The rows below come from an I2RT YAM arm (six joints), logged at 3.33 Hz.
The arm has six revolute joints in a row. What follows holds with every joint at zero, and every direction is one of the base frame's.
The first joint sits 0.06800 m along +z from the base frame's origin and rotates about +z.
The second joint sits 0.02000 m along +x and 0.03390 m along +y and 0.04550 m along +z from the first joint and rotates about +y.
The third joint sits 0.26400 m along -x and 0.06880 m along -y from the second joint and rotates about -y.
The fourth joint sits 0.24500 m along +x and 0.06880 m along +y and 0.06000 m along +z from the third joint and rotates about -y.
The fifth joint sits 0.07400 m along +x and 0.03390 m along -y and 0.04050 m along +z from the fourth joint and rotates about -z.
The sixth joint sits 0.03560 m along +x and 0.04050 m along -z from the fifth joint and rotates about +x.
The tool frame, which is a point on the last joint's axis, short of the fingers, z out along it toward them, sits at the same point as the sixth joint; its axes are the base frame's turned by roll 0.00, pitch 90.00 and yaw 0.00 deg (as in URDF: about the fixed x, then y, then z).
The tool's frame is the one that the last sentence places.
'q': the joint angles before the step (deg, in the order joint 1, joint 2, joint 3, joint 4, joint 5, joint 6). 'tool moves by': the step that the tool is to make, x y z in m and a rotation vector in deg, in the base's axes. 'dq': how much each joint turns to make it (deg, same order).
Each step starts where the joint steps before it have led.
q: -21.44 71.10 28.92 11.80 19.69 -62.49
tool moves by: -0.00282 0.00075 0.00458 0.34 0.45 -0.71
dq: -0.01 -1.43 0.59 -2.74 0.53 0.52
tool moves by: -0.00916 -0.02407 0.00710 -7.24 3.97 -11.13
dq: -4.69 0.50 1.33 0.24 9.74 -4.19
